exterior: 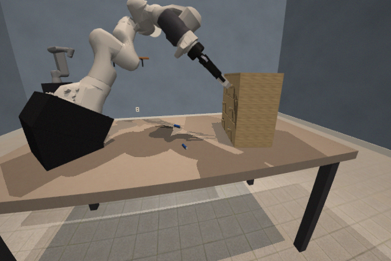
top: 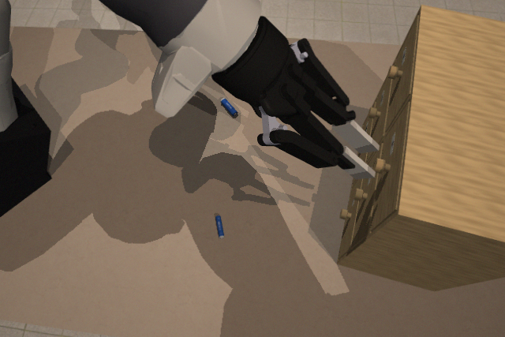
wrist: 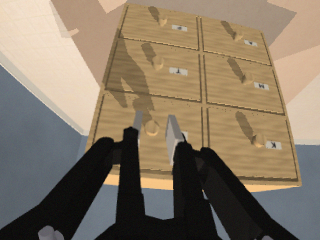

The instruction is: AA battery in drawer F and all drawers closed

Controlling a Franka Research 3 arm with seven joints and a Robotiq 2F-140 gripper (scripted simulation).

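My gripper is now 130 mm short of the drawer and 50 mm above it.
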